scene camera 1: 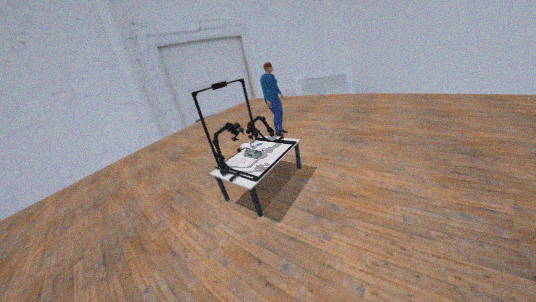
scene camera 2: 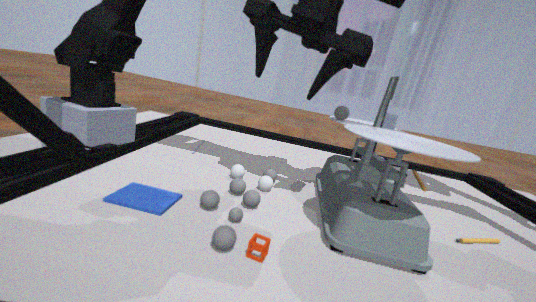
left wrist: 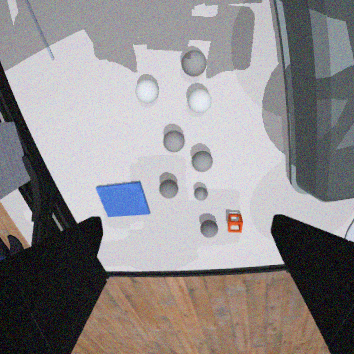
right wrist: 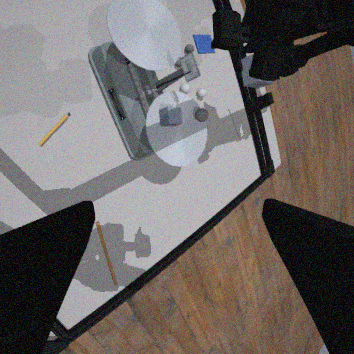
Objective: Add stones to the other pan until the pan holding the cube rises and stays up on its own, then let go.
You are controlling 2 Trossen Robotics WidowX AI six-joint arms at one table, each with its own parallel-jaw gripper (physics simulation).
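Frame: origin at the left arm's base, x ahead, y left, z up, level; centimetres.
Seen in the pictures: left gripper, fingertip midpoint: (scene camera 1: 255, 138) (scene camera 2: 282, 88) (left wrist: 188, 224) (right wrist: 227, 48); right gripper, fingertip midpoint: (scene camera 1: 241, 137) (right wrist: 179, 208); left arm's base, origin of the base link: (scene camera 1: 272, 135) (scene camera 2: 92, 102); right arm's base, origin of the base link: (scene camera 1: 222, 167).
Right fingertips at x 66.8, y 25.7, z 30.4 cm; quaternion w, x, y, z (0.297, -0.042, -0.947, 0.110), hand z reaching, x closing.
Pixels of each thing's middle, then the offset from my right fingertips to it. "*": a spot on its surface instead.
- grey-blue cube, body centre: (right wrist: 170, 116) (scene camera 2: 386, 122) dz -23.3, dx -16.8, dy -8.1 cm
- white pan, body centre: (right wrist: 179, 128) (scene camera 2: 367, 125) dz -24.9, dx -19.7, dy -5.9 cm
- grey-green scale, body centre: (scene camera 2: 376, 150) (right wrist: 155, 86) (scene camera 1: 251, 148) dz -27.5, dx -17.4, dy -15.1 cm
- dark stone, body centre: (scene camera 2: 341, 113) (right wrist: 201, 114) dz -23.4, dx -24.9, dy -8.3 cm
- blue square, surface spot: (scene camera 2: 143, 198) (left wrist: 124, 204) (right wrist: 203, 40) * dz -38.7, dx -45.5, dy -35.0 cm
- orange open-frame block, body centre: (scene camera 2: 258, 247) (left wrist: 234, 222) dz -38.2, dx -27.4, dy -36.2 cm
- yellow stick, body centre: (scene camera 2: 477, 240) (right wrist: 54, 128) dz -38.8, dx +1.3, dy -10.2 cm
- brown stick, body centre: (right wrist: 106, 255) (scene camera 2: 418, 179) dz -38.8, dx -3.3, dy +20.5 cm
A grey-blue cube (scene camera 2: 391, 120) (right wrist: 170, 115) sits on one white pan (scene camera 2: 359, 120) (right wrist: 182, 150) of the grey-green scale (scene camera 2: 375, 230) (left wrist: 325, 175) (right wrist: 107, 85). A dark stone (scene camera 2: 341, 113) (right wrist: 201, 114) is at that pan's edge. The other pan (scene camera 2: 425, 144) (right wrist: 142, 27) is bare, tilted, and looks higher in the right wrist view. Several loose stones, grey (scene camera 2: 224, 238) (left wrist: 202, 160) and white (scene camera 2: 237, 171) (left wrist: 147, 91), lie on the table. My left gripper (scene camera 2: 283, 87) (left wrist: 188, 224) is open and empty above the table. My right gripper (right wrist: 179, 208) is open and empty, high beside the cube's pan.
A blue square (scene camera 2: 143, 198) (left wrist: 123, 199) (right wrist: 204, 44) and an orange open-frame block (scene camera 2: 258, 246) (left wrist: 234, 222) lie by the stones. A yellow stick (scene camera 2: 479, 241) (right wrist: 55, 129) and a brown stick (right wrist: 106, 254) lie beyond the scale. A person (scene camera 1: 271, 92) stands behind the table.
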